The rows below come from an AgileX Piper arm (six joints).
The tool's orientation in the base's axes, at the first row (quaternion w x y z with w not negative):
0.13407 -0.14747 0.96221 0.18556
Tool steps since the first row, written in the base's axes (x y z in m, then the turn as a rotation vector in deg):
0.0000 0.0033 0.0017 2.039 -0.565 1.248
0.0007 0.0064 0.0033 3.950 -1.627 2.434
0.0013 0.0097 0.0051 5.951 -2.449 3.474
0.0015 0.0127 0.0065 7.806 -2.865 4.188
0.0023 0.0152 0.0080 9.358 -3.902 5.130
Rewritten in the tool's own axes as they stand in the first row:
-0.0013 0.0035 -0.0002 -2.135 -0.785 -0.927
-0.0032 0.0065 -0.0003 -4.017 -1.989 -2.021
-0.0051 0.0098 -0.0005 -5.992 -3.056 -2.872
-0.0064 0.0128 -0.0005 -7.825 -3.817 -3.299
-0.0082 0.0153 -0.0007 -9.306 -4.956 -4.238

